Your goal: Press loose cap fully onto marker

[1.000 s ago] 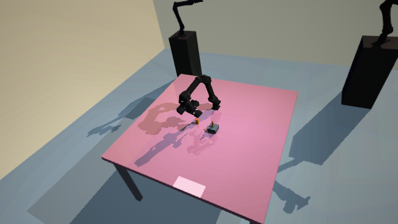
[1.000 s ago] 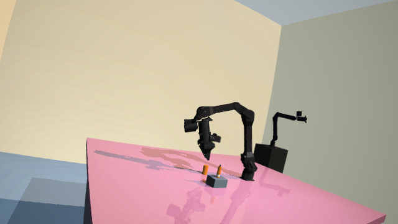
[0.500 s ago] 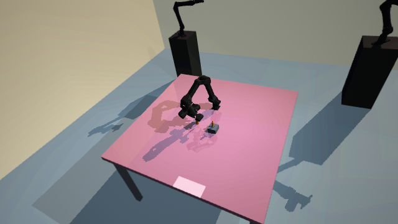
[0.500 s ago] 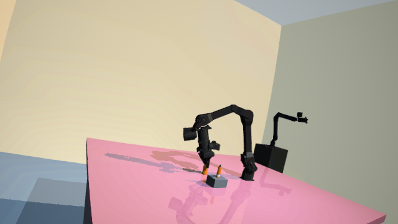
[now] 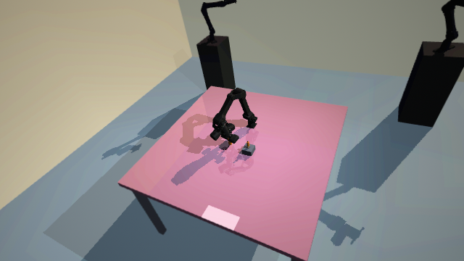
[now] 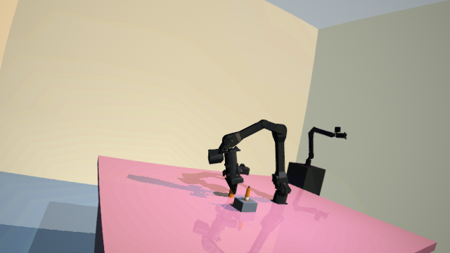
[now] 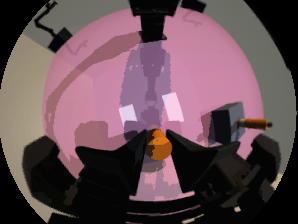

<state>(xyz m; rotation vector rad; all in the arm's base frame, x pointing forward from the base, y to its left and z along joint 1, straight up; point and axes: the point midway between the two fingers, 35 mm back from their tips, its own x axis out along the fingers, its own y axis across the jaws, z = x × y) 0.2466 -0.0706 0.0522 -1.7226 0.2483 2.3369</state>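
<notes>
The orange marker lies 40 mm ahead of my gripper tip, 160 mm to the left of it and 60 mm above it. Round my gripper tip: orange cap 10 mm ahead, 10 mm above; grey holder block 40 mm ahead, 160 mm to the left.
</notes>
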